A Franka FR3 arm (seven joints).
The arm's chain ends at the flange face. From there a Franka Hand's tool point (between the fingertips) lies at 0.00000 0.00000 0.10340 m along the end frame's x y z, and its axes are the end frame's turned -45 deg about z.
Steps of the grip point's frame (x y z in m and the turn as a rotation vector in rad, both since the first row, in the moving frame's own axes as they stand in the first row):
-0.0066, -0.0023, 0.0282, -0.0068, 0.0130, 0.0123
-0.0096, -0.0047, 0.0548, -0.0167, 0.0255, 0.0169
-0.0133, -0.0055, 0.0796, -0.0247, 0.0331, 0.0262
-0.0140, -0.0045, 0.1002, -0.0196, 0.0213, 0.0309
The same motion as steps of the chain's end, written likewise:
-0.0077, 0.0035, 0.0282, 0.0044, 0.0140, 0.0123
-0.0132, 0.0041, 0.0548, 0.0062, 0.0298, 0.0169
-0.0175, 0.0061, 0.0797, 0.0059, 0.0409, 0.0262
-0.0161, 0.0068, 0.1002, 0.0012, 0.0289, 0.0309

